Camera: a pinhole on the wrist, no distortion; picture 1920 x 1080 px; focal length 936.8 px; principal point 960.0 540.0 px. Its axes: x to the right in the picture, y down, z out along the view. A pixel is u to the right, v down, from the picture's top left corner.
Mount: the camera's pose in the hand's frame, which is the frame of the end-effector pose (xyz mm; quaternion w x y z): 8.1 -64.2 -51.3 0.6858 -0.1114 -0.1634 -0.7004
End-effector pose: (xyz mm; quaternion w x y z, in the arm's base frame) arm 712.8 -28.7 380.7 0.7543 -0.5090 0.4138 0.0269
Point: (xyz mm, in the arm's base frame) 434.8 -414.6 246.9
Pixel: behind the camera
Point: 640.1 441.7 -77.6
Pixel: 98 685
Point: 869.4 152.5 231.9
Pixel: 724 967
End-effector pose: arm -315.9 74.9 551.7 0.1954 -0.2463 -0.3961 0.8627
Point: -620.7 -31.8 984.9
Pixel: 1738 769
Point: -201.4 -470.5 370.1
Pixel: outside the picture
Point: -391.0 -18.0 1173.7
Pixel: outside the picture
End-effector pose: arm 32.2 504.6 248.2 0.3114 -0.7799 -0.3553 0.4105
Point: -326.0 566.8 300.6
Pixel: 1770 213
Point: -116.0 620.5 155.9
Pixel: 1224 871
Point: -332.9 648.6 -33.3
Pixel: 1160 751
